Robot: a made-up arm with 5 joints. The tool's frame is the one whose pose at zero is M. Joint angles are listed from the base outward.
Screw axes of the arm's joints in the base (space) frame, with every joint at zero. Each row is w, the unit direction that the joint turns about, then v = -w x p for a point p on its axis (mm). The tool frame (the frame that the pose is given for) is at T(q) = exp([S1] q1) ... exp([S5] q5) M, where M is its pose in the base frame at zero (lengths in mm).
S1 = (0, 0, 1, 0.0, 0.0, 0.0)
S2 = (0, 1, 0, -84.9, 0.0, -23.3)
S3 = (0, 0, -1, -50.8, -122.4, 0.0)
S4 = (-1, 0, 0, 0.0, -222.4, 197.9)
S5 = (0, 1, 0, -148.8, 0.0, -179.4)
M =
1 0 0 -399.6
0 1 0 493.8
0 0 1 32.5
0 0 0 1
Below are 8 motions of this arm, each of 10 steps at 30 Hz.
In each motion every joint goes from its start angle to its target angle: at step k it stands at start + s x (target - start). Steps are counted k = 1, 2, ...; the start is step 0. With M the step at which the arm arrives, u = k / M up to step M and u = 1 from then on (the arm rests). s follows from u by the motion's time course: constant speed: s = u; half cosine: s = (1 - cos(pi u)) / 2; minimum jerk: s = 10 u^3 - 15 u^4 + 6 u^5.
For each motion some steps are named. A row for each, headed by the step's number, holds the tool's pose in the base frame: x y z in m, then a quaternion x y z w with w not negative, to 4 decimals.
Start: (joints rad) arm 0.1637 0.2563 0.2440 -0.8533 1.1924
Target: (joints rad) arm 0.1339 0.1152 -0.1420 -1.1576 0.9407
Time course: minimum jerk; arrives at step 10
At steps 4, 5, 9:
4: -0.3015 0.2978 0.5639 0.3928 0.5557 0.2050 0.7035
5: -0.3343 0.2698 0.5636 0.4066 0.5351 0.2379 0.7013
9: -0.4097 0.1901 0.5524 0.4439 0.4858 0.3183 0.6824

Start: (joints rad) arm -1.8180 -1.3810 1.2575 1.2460 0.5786
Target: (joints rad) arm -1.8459 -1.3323 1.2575 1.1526 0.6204
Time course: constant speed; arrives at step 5
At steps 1, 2, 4, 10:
1: 0.3572 -0.2272 0.0520 -0.1330 0.0732 0.9863 0.0642
2: 0.3581 -0.2292 0.0579 -0.1369 0.0775 0.9855 0.0633
4: 0.3598 -0.2330 0.0696 -0.1448 0.0860 0.9838 0.0614
10: 0.3606 -0.2348 0.0755 -0.1487 0.0903 0.9829 0.0604

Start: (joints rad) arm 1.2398 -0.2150 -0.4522 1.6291 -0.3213
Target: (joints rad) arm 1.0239 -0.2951 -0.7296 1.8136 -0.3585
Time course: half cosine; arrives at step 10
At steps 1, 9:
1: 0.0754 -0.2765 -0.1073 -0.3761 -0.6807 0.5036 0.3763
9: 0.1222 -0.2386 -0.0435 -0.4131 -0.7484 0.4366 0.2803

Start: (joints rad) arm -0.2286 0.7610 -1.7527 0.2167 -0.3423
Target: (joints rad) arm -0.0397 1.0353 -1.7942 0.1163 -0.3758
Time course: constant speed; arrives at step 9
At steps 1, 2, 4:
1: -0.4936 -0.1426 0.2712 0.3619 0.0258 0.6109 0.7037
2: -0.4849 -0.1555 0.2872 0.3784 0.0403 0.6119 0.6934
4: -0.4647 -0.1807 0.3185 0.4101 0.0701 0.6124 0.6721

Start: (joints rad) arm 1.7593 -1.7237 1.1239 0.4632 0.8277
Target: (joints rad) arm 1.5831 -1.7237 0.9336 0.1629 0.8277
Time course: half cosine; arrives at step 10
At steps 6, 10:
6: -0.5221 -0.1467 0.1823 0.5202 0.0905 0.4245 0.7355
10: -0.5457 -0.1405 0.1504 0.5375 0.0425 0.4415 0.7172

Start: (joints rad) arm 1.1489 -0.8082 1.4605 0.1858 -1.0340
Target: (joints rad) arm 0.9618 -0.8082 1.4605 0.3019 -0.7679
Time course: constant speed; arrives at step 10
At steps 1, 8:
1: -0.0110 0.3701 0.1129 0.1738 -0.5338 -0.2796 0.7789
8: -0.0069 0.3774 0.0818 0.1321 -0.4669 -0.3044 0.8196

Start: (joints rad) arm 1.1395 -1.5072 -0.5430 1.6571 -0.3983
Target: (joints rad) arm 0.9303 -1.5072 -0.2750 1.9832 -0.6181
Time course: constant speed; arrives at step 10
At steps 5, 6, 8, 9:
5: 0.2019 -0.0692 -0.1164 -0.3480 -0.8812 -0.1351 0.2900
6: 0.1979 -0.0861 -0.1146 -0.3702 -0.8712 -0.1465 0.2873
8: 0.1866 -0.1200 -0.1123 -0.4151 -0.8488 -0.1671 0.2817
9: 0.1793 -0.1368 -0.1118 -0.4377 -0.8365 -0.1763 0.2787

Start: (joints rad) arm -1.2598 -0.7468 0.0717 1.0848 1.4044
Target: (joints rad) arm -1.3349 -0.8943 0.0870 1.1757 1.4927
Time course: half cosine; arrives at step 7
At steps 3, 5, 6, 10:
3: 0.3957 0.2790 -0.1594 0.0098 0.3476 -0.8730 0.3420
5: 0.4083 0.2389 -0.1643 0.0250 0.3261 -0.8938 0.3070
6: 0.4118 0.2256 -0.1654 0.0302 0.3187 -0.9001 0.2954
10: 0.4130 0.2208 -0.1657 0.0321 0.3161 -0.9023 0.2913

